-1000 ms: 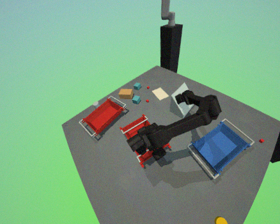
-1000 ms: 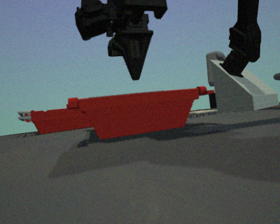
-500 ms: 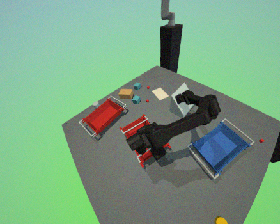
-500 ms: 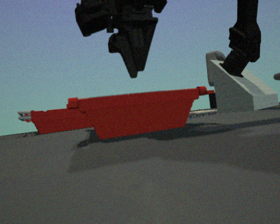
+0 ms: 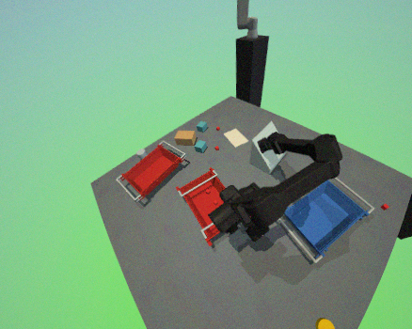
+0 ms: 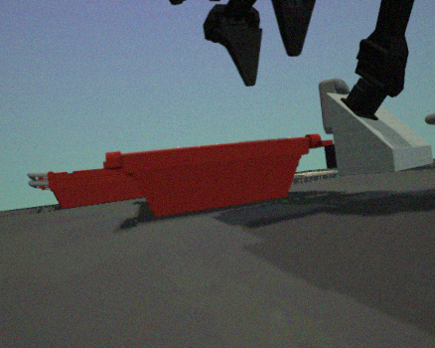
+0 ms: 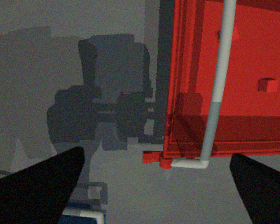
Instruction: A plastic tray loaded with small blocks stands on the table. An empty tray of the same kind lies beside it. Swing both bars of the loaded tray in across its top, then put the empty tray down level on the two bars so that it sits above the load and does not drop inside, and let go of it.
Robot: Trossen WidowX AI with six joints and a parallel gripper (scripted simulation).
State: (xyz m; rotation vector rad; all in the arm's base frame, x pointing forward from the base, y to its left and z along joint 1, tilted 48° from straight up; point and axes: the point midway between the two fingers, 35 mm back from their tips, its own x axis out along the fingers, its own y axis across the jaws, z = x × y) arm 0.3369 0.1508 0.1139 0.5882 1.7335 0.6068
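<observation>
Now: the blue tray 290 mm behind my gripper tip, 200 mm to the left of it and 80 mm below it. From my gripper tip the other things lie so: grey cylinder (700 mm to the right, 170 mm ahead, 90 mm below); cream sheet (430 mm to the right, 380 mm behind, 120 mm below); orange box (640 mm to the right, 120 mm behind, 90 mm below).
</observation>
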